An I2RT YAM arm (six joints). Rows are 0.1 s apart.
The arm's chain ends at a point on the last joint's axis. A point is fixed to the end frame.
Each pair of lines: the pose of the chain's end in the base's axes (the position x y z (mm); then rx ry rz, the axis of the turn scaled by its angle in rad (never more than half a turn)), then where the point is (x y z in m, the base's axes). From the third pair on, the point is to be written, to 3 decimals.
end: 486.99 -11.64 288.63 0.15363 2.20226 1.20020
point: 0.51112 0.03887 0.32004
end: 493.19 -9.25 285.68 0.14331 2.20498 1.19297
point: 0.51698 0.04161 0.31678
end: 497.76 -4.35 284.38 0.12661 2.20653 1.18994
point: 0.521 0.047 0.315
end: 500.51 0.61 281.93 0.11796 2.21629 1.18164
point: 0.523 0.052 0.312
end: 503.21 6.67 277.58 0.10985 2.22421 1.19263
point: 0.526 0.059 0.308
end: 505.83 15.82 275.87 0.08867 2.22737 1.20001
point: 0.527 0.068 0.306
